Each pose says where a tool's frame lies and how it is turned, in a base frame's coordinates. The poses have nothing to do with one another.
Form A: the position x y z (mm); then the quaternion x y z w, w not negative.
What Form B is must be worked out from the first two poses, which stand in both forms.
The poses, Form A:
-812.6, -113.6, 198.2, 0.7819, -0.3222, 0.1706, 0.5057
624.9, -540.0, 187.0, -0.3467, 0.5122, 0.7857, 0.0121
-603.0, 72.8, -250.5, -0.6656, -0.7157, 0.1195, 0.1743
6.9, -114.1, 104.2, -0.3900, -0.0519, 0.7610, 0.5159
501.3, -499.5, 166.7, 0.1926, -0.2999, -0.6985, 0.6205
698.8, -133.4, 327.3, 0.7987, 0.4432, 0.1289, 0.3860
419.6, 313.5, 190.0, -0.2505, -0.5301, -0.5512, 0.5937
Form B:
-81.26, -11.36, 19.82, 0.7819, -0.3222, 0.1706, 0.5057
62.49, -54.00, 18.70, -0.3467, 0.5122, 0.7857, 0.0121
-60.30, 7.28, -25.05, -0.6656, -0.7157, 0.1195, 0.1743
0.69, -11.41, 10.42, -0.3900, -0.0519, 0.7610, 0.5159
50.13, -49.95, 16.67, 0.1926, -0.2999, -0.6985, 0.6205
69.88, -13.34, 32.73, 0.7987, 0.4432, 0.1289, 0.3860
41.96, 31.35, 19.00, -0.2505, -0.5301, -0.5512, 0.5937

